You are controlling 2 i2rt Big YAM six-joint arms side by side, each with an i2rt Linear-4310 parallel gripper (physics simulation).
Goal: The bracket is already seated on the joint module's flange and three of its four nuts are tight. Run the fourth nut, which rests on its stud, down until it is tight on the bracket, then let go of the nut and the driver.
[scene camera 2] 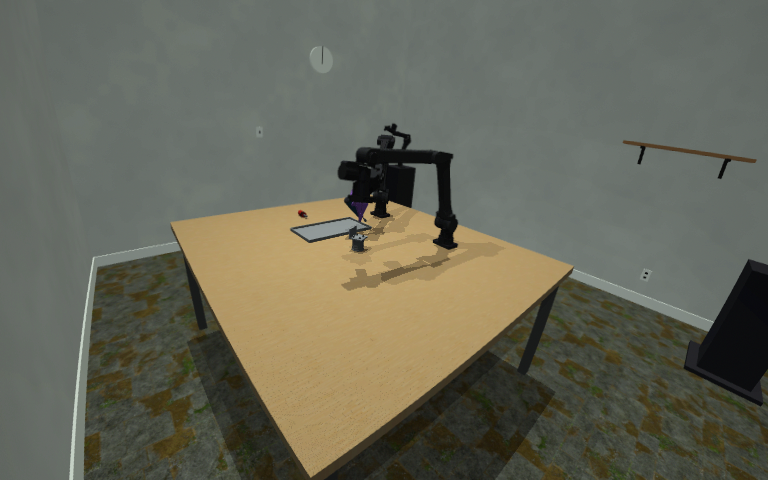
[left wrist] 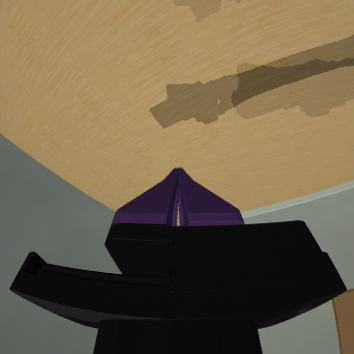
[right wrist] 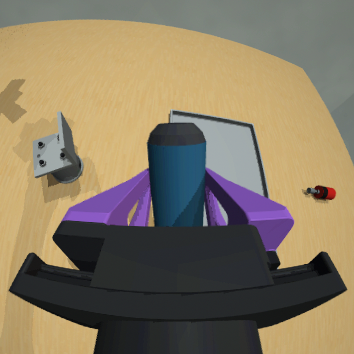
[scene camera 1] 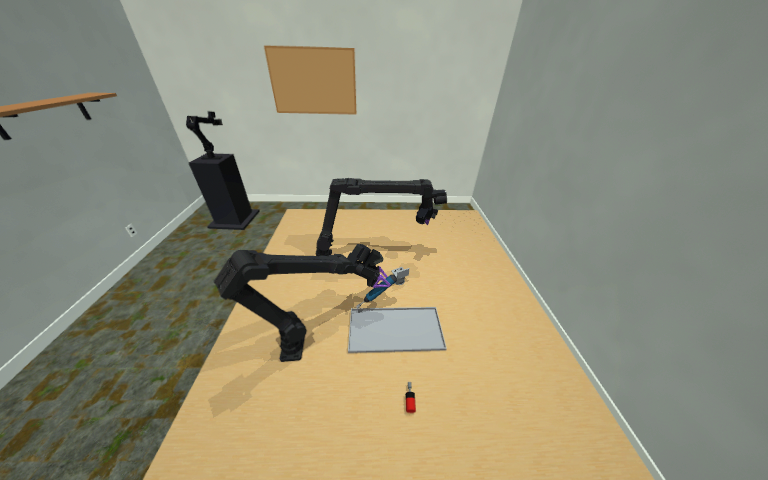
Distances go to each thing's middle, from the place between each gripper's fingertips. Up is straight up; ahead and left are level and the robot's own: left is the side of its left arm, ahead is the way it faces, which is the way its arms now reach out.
Right now the grey bracket (right wrist: 53,147) is 23 cm to the right of my left hand, 15 cm below it and 15 cm behind it. Also, from my left hand: grey tray (scene camera 1: 417,328) (54 cm to the right, 23 cm below, 18 cm behind); blue driver (right wrist: 176,151) (43 cm to the right, 27 cm behind, 10 cm below).
Right now the blue driver is 60 mm behind my right hand, 10 mm to the right of it and 40 mm below it. Round my right hand: grey tray (40 mm ahead, 120 mm to the right, 180 mm below); then grey bracket (60 mm ahead, 190 mm to the left, 100 mm below).
